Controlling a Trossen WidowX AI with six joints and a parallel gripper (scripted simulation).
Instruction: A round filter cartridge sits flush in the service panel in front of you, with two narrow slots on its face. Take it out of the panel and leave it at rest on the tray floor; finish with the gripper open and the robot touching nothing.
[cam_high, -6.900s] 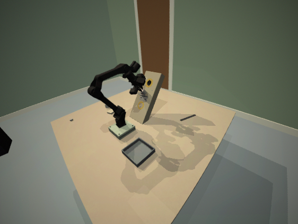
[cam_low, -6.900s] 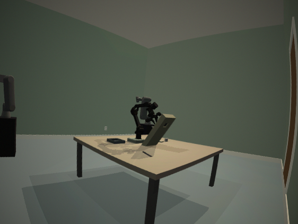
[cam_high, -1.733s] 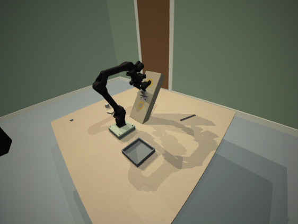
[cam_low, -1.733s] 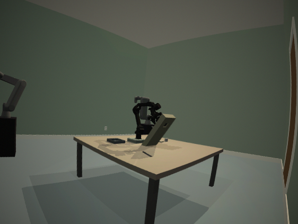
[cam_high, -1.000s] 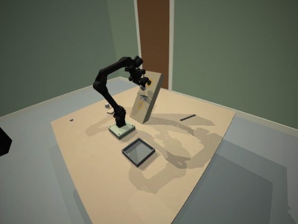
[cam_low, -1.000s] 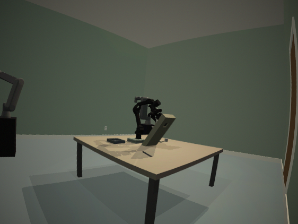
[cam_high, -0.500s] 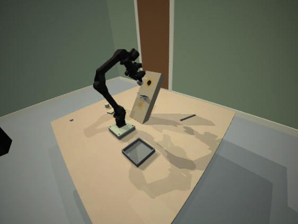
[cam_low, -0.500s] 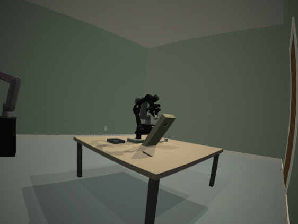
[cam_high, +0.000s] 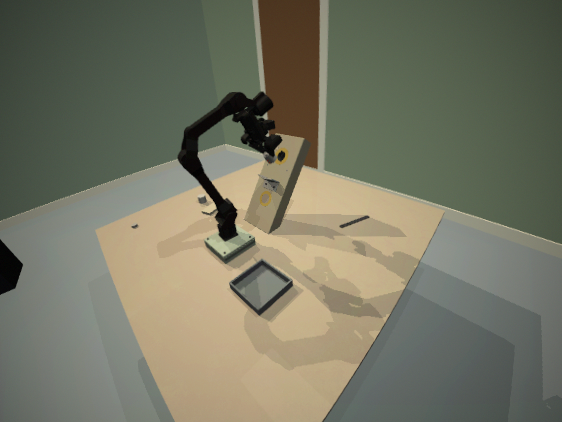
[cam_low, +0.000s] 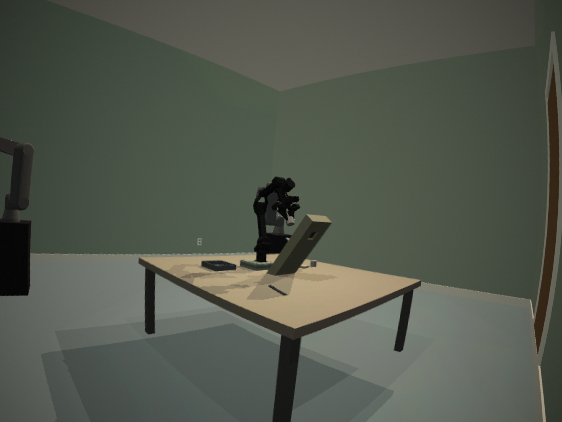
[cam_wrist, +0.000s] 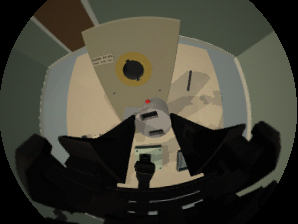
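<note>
Now: the dark square tray 31 cm below my gripper tip, 29 cm behind it and 28 cm to the right of it. The rest, counted from my gripper tip: round filter cartridge right at my gripper tip; grey block 44 cm to the left, 30 cm below, 19 cm behind.
</note>
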